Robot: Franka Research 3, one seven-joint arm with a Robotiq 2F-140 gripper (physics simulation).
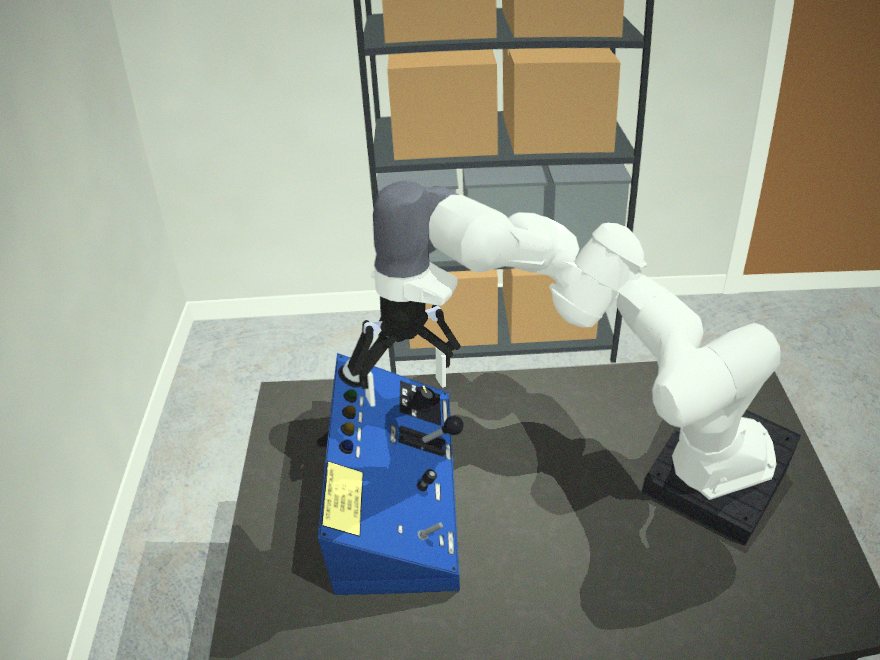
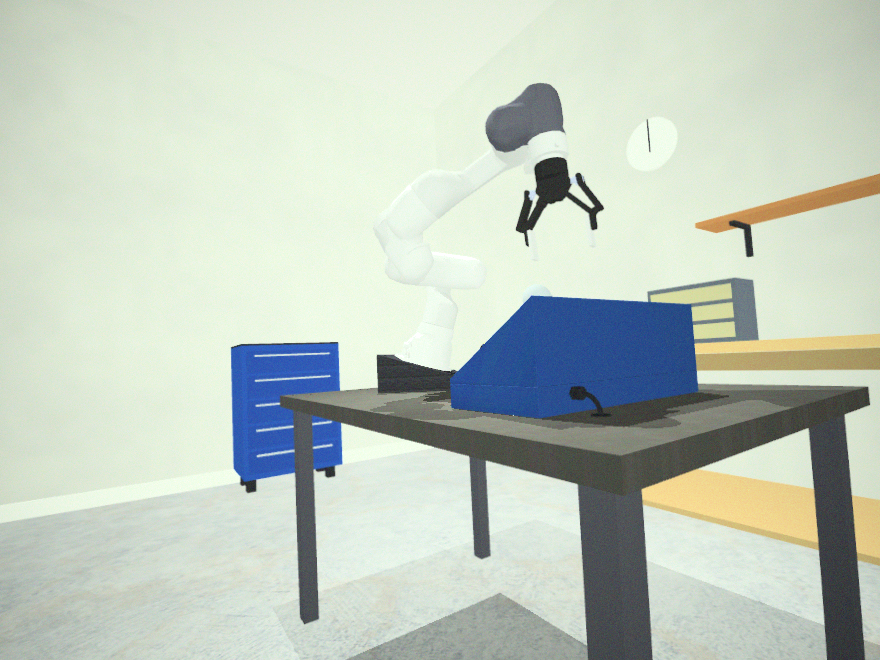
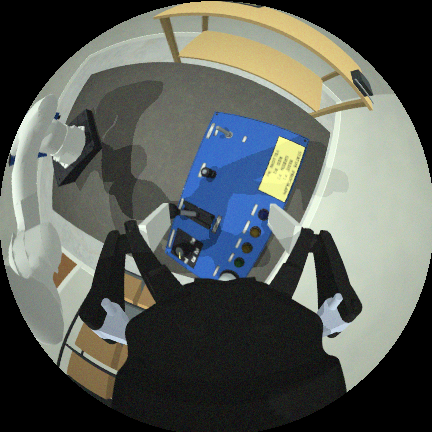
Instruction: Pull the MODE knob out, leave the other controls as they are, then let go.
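Note:
The blue control box (image 1: 398, 500) (image 2: 611, 348) (image 3: 240, 162) stands on the table. Its labels are too small to read, so I cannot tell which control is MODE. A round dark knob (image 1: 425, 397) (image 3: 184, 251) sits on a black plate with white markings. A small black knob (image 1: 426, 479) (image 3: 208, 173) stands between the ball-ended lever (image 1: 452, 425) (image 3: 187, 213) and the metal toggle (image 1: 430, 529) (image 3: 224, 132). My gripper (image 1: 405, 392) (image 2: 563, 251) (image 3: 219, 213) is open and empty, pointing down above the far end of the box, touching no control.
Several round lamps (image 1: 348, 428) (image 3: 255, 231) and a yellow label (image 1: 342, 498) (image 3: 282, 169) are on the box face. A whitish dome (image 2: 536, 291) (image 3: 228, 276) rises at the box's far end. The dark table (image 1: 526, 582) (image 2: 618, 461) carries the arm's black base (image 1: 710, 512).

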